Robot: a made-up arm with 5 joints.
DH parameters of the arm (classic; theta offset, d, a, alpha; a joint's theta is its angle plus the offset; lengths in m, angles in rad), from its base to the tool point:
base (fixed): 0 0.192 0 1.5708
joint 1: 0 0.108 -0.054 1.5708
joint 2: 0 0.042 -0.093 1.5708
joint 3: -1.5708 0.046 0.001 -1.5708
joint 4: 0.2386 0 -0.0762 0
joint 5: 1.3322 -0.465 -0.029 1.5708
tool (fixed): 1.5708 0.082 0 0
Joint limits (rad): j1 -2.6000..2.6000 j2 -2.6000..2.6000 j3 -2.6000..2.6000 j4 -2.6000..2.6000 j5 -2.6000..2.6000
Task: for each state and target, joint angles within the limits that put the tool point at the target. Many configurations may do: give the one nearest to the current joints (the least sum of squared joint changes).
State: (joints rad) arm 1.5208 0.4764 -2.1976 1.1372 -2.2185
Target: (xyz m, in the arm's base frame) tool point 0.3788 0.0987 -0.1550
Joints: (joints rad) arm 0.9754 0.2055 -1.7335 1.3592 -2.0803
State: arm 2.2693 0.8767 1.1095 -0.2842 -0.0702
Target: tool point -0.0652 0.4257 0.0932
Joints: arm 2.5262 1.5079 0.3541 -0.3500 0.1314
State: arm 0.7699 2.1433 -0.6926 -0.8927 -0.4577
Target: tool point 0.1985 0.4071 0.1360
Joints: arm 0.4239 1.8132 -0.1078 -0.9439 -0.1006
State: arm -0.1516 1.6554 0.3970 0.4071 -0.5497
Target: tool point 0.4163 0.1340 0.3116
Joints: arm -0.3458 2.3146 0.6493 0.4332 -0.5821
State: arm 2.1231 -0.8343 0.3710 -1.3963 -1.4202
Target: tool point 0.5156 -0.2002 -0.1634
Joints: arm 2.3674 -0.1715 0.1318 -1.2039 -1.3434
